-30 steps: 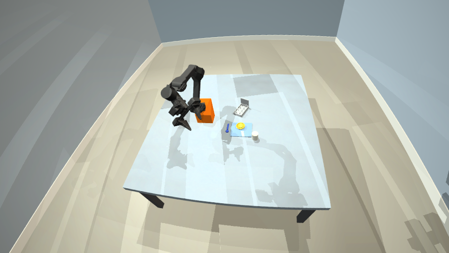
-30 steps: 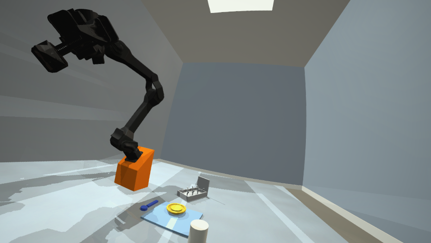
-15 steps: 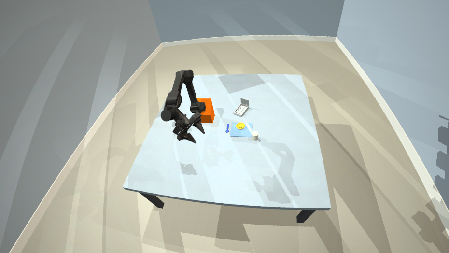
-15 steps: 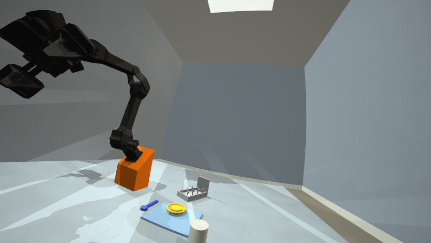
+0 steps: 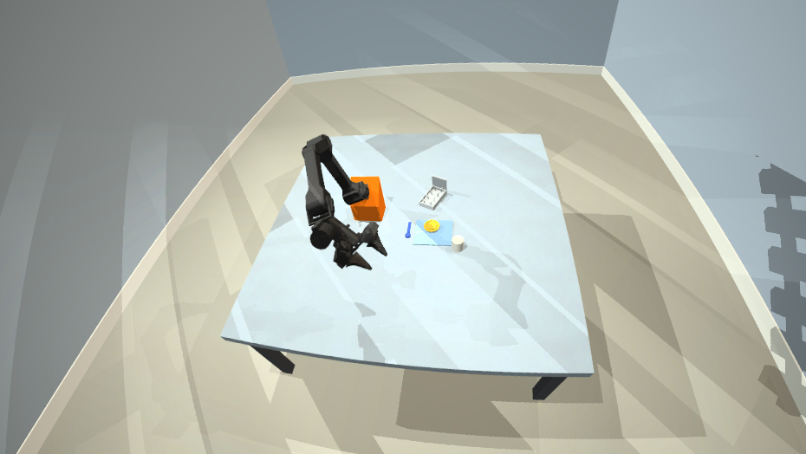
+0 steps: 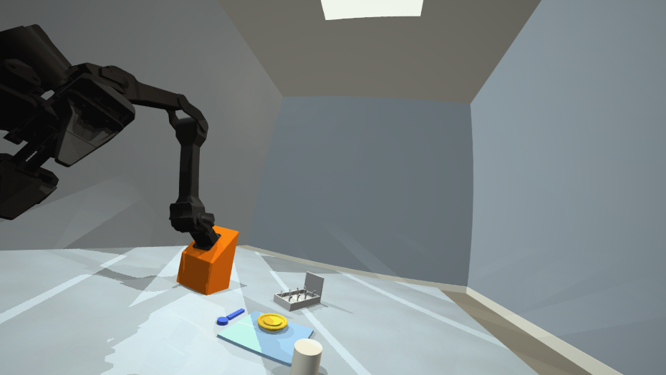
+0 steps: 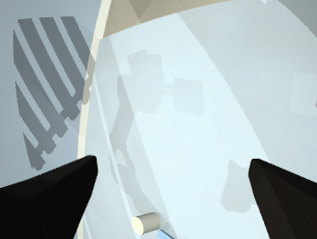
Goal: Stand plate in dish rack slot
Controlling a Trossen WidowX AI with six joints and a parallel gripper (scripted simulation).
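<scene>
Right now my gripper tip is 33 cm to the right of the yellow plate, 20 cm above it and 14 cm short of it. Also, from my gripper tip: light blue mat (31 cm to the left, 22 cm below, 14 cm ahead); blue spoon (31 cm to the left, 22 cm below, 4 cm ahead); white cup (24 cm ahead, 23 cm to the left, 19 cm below).
</scene>
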